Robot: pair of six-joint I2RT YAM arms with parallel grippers.
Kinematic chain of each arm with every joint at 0, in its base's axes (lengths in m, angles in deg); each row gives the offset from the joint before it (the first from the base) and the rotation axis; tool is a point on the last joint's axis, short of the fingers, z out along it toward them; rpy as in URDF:
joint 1: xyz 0 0 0.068 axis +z
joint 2: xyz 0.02 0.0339 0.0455 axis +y
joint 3: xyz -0.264 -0.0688 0 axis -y
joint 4: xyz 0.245 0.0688 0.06 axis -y
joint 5: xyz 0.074 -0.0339 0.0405 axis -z
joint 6: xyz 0.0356 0 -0.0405 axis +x
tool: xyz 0 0 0 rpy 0 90 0
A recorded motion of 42 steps. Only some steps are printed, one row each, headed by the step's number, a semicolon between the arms.
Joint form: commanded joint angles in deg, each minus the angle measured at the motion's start. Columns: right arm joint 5, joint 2, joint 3, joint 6, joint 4, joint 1; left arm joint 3, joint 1, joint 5, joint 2, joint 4, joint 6.
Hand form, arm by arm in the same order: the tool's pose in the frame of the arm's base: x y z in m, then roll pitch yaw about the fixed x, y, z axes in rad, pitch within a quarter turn. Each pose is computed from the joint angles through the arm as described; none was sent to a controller.
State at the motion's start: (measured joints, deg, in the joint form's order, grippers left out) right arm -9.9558 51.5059 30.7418 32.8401 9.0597 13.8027; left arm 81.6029 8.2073 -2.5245 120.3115 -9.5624 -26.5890
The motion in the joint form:
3: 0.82 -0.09 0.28 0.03 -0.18 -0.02; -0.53 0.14 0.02 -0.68 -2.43 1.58
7: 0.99 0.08 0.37 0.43 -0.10 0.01; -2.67 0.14 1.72 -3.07 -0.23 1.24
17: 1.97 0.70 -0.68 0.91 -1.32 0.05; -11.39 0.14 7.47 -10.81 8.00 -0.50
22: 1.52 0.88 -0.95 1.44 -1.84 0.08; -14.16 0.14 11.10 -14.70 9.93 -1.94
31: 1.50 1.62 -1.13 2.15 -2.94 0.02; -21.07 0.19 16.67 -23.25 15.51 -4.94
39: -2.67 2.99 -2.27 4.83 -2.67 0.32; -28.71 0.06 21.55 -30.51 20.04 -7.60
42: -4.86 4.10 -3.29 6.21 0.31 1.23; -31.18 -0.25 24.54 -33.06 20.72 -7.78
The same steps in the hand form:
3: 0.2054 0.0562 0.2689 1.9101 0.9370 2.2511; 0.4441 0.0667 0.1526 -2.8423 0.6312 -2.4454
7: 0.2059 0.0563 0.2691 1.9074 0.9310 2.2451; 0.4387 0.0649 0.1618 -2.7859 0.6535 -2.4264
17: 0.2062 0.0559 0.2582 1.9808 0.9045 2.2856; 0.4146 0.0577 0.1821 -2.5971 0.7046 -2.3580
22: 0.2059 0.0563 0.2549 1.9986 0.8864 2.3053; 0.4035 0.0538 0.1966 -2.4948 0.7083 -2.3248
31: 0.2069 0.0563 0.2493 2.0400 0.8581 2.3329; 0.3757 0.0467 0.2227 -2.2964 0.7326 -2.2445
39: 0.2072 0.0601 0.2383 2.0483 0.7763 2.3986; 0.3455 0.0385 0.2304 -2.1647 0.7197 -2.2128
42: 0.2080 0.0653 0.2337 2.0113 0.7524 2.4172; 0.3345 0.0333 0.2320 -2.1292 0.7106 -2.2406

